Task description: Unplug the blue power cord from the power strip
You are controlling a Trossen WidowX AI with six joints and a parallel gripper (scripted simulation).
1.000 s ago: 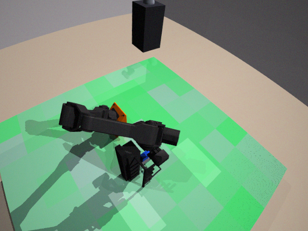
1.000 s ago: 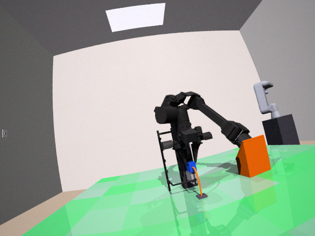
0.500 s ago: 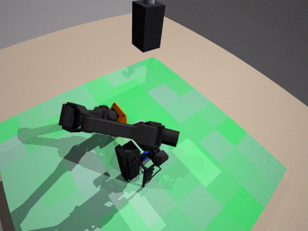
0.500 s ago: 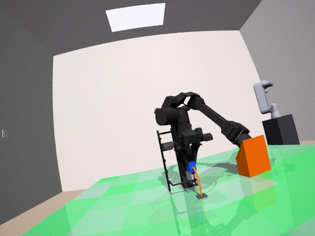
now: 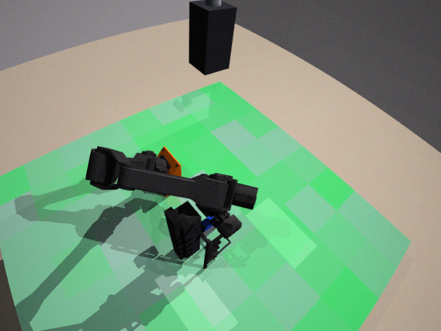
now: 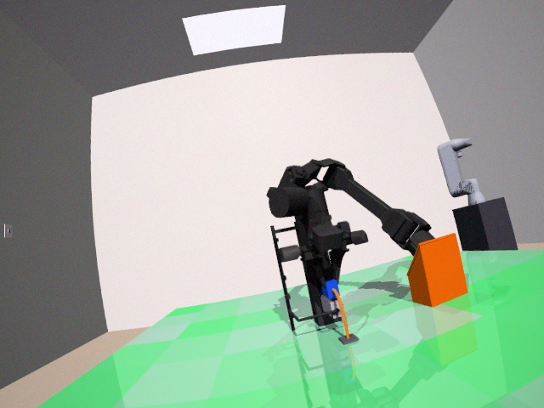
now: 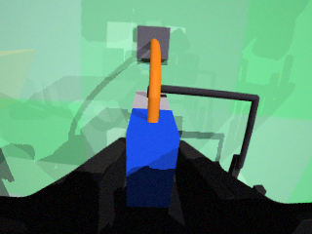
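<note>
The blue plug lies 3 cm to the right of my gripper tip and 1 cm ahead of it. Round my gripper tip: power strip 10 cm to the right, 3 cm above, 1 cm ahead.
</note>
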